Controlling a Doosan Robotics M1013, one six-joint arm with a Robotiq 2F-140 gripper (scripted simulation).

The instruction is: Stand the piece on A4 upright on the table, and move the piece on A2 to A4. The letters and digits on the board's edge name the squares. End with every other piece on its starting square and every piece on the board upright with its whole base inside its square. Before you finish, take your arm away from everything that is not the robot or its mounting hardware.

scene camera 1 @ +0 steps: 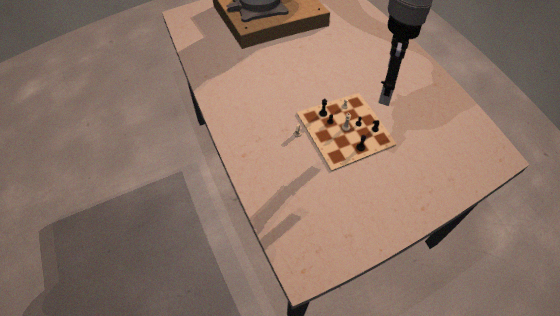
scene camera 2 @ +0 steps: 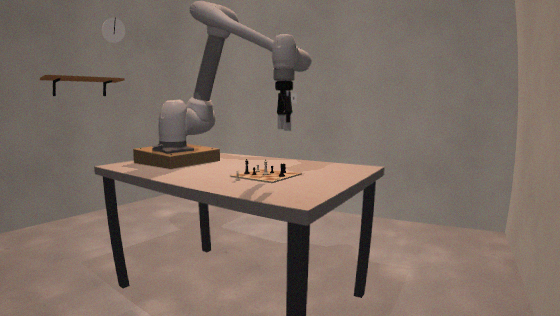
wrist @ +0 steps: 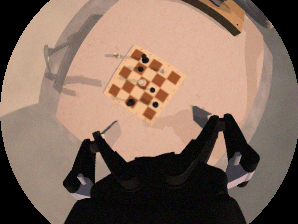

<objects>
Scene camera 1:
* gripper: 388, 84
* chessboard: 338, 148
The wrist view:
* gripper: 155, 120
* chessboard: 123, 86
</objects>
